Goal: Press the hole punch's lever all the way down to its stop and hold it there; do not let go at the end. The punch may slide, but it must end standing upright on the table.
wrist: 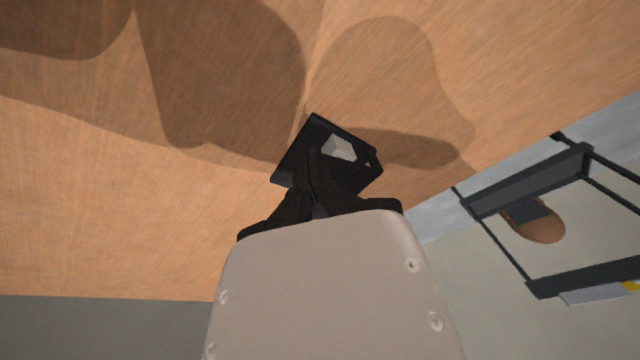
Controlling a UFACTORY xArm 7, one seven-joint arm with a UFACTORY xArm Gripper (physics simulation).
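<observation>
Visible in the picture: a hole punch and my gripper.
</observation>
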